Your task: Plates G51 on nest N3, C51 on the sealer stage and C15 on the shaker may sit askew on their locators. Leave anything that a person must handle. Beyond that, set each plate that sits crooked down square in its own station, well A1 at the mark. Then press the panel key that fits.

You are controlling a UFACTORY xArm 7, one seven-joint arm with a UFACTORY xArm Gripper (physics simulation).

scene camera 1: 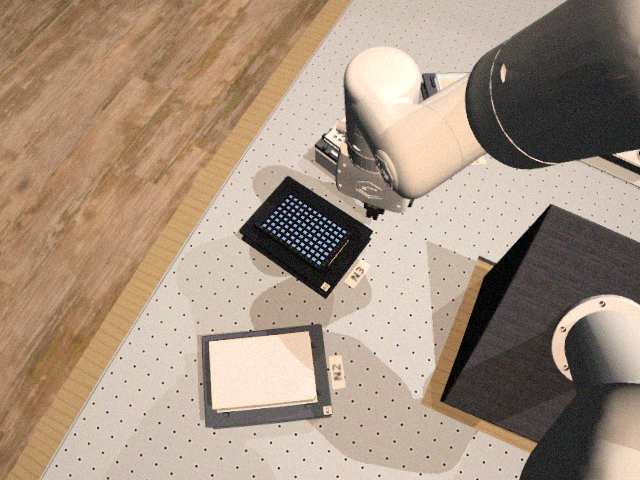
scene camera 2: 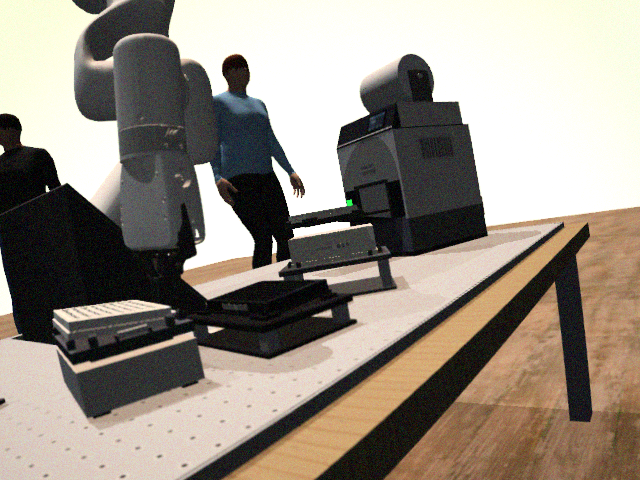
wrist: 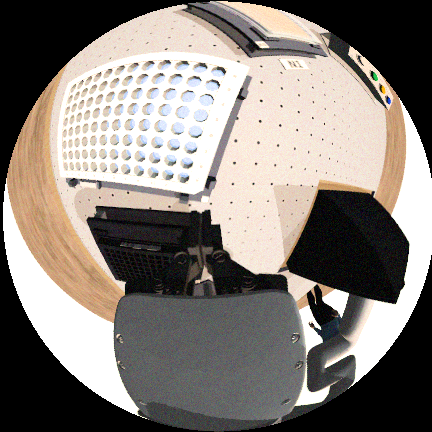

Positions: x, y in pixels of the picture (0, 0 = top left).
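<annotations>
Scene camera 2 and the wrist view show the gripper, as does scene camera 1 [374, 210]. On the gripper, [scene camera 2: 165, 285] and [wrist: 186, 244] are the same spot.
</annotations>
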